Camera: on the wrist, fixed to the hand. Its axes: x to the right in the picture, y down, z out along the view.
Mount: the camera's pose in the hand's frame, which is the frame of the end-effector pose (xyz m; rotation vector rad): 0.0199 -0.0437 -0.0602 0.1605 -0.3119 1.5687
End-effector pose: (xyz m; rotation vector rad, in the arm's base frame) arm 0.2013 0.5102 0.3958 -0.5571 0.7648 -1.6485
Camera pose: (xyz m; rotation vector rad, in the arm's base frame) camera 0.1249 0.5067 0.3868 0.0156 0.5324 -0.1448
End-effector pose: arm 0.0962 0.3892 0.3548 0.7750 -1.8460 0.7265
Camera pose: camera 0.1562 0.4041 0.4007 0.7381 2.4976 -1.7494
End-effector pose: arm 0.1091 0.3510 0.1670 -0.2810 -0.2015 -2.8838
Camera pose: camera 0.0689 0.3791 0.1076 -0.5295 -0.1468 -1.2631
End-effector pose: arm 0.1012 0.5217 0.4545 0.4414 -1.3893 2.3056
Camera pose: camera 0.1023 0.5972 0.4697 0.2637 1.0226 -1.7556
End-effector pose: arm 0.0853 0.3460 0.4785 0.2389 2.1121 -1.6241
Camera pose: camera 0.0349 0.3877 0.5190 1.2007 0.8932 -0.7079
